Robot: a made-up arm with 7 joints.
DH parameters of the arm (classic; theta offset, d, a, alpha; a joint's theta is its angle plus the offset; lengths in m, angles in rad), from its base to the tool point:
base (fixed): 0 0 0 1.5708
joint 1: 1.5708 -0.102 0 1.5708
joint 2: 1.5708 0 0 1.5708
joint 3: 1.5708 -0.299 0 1.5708
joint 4: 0 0 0 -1.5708
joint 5: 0 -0.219 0 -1.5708
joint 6: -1.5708 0 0 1.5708
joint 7: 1.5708 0 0 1.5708
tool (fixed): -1.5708 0 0 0
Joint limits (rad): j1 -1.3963..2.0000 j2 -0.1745..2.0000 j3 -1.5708..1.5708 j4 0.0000..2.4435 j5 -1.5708..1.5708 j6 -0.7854..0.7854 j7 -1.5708..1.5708
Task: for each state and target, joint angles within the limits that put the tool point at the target. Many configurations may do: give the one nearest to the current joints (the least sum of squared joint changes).
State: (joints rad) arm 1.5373 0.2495 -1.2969 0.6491 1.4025 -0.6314 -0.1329
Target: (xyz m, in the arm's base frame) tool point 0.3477 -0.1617 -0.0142
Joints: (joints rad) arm 1.4815 -0.1745 -1.4865 1.1519 1.4025 -0.6314 -0.1329
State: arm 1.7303 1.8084 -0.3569 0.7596 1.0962 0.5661 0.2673
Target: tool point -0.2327 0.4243 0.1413
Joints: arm 1.8855 2.0000 0.1315 1.2553 1.0962 0.5661 0.2673
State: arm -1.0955 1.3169 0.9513 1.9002 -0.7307 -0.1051 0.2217
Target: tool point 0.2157 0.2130 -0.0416
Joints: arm -1.2641 1.9216 0.9390 2.1973 -0.7307 -0.1051 0.2217
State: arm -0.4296 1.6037 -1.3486 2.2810 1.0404 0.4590 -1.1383
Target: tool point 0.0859 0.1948 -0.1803
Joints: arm 0.0343 1.2177 -1.0527 2.3166 1.0404 0.4590 -1.1383
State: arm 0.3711 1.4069 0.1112 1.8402 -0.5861 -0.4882 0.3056
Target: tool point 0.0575 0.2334 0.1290
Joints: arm 0.7052 1.5729 0.4445 2.4414 -0.5861 -0.4882 0.3056
